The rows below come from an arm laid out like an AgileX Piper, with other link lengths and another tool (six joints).
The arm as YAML. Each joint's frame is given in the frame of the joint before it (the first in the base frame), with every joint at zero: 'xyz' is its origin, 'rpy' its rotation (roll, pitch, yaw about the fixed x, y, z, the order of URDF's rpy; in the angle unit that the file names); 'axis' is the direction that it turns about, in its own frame. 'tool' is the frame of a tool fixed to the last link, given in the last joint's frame.
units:
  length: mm
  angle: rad
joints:
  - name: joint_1
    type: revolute
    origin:
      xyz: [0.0, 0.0, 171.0]
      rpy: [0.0, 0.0, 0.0]
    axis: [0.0, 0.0, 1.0]
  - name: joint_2
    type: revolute
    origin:
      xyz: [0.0, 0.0, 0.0]
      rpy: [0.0, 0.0, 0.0]
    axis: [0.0, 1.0, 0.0]
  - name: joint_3
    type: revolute
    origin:
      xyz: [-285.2, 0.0, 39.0]
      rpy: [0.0, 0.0, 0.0]
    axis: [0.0, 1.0, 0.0]
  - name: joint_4
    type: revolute
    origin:
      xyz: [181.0, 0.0, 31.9]
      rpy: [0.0, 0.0, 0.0]
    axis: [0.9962, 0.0, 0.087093]
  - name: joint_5
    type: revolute
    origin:
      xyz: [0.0, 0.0, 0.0]
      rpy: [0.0, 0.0, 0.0]
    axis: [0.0, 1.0, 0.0]
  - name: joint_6
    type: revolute
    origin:
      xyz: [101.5, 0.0, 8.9]
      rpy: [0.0, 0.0, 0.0]
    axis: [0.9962, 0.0, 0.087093]
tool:
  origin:
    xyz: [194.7, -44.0, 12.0]
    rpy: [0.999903, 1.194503, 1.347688]
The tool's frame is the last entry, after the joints.
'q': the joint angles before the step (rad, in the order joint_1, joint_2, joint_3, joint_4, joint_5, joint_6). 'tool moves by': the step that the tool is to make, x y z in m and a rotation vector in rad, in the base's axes. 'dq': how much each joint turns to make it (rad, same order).
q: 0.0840, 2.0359, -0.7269, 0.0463, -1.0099, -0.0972
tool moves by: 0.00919, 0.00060, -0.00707, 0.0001, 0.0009, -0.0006
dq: 0.0000, 0.0403, -0.0395, 0.0006, 0.0001, 0.0000
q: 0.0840, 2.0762, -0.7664, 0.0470, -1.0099, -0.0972
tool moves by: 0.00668, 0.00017, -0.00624, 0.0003, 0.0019, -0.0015
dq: 0.0000, 0.0315, -0.0297, 0.0017, 0.0001, -0.0001
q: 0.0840, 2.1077, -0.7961, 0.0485, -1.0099, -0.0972
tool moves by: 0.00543, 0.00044, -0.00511, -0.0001, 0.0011, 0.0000
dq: -0.0001, 0.0257, -0.0244, -0.0001, -0.0002, 0.0000
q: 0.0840, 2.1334, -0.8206, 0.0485, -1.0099, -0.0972
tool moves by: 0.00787, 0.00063, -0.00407, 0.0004, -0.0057, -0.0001
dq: 0.0000, 0.0318, -0.0355, 0.0001, -0.0020, 0.0000
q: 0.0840, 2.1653, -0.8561, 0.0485, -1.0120, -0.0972
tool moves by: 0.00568, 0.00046, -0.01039, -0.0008, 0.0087, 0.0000
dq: -0.0001, 0.0367, -0.0279, 0.0000, -0.0001, 0.0000
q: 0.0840, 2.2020, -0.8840, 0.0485, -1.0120, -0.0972
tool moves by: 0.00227, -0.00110, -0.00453, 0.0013, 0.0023, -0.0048
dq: 0.0000, 0.0169, -0.0116, 0.0050, -0.0032, 0.0000
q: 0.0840, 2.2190, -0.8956, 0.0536, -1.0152, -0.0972
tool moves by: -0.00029, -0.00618, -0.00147, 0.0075, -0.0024, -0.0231
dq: 0.0000, 0.0070, -0.0009, 0.0242, -0.0092, 0.0000
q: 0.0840, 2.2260, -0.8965, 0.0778, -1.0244, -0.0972
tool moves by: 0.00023, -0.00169, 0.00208, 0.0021, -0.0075, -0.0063
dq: 0.0000, 0.0000, 0.0000, 0.0065, -0.0077, 0.0000
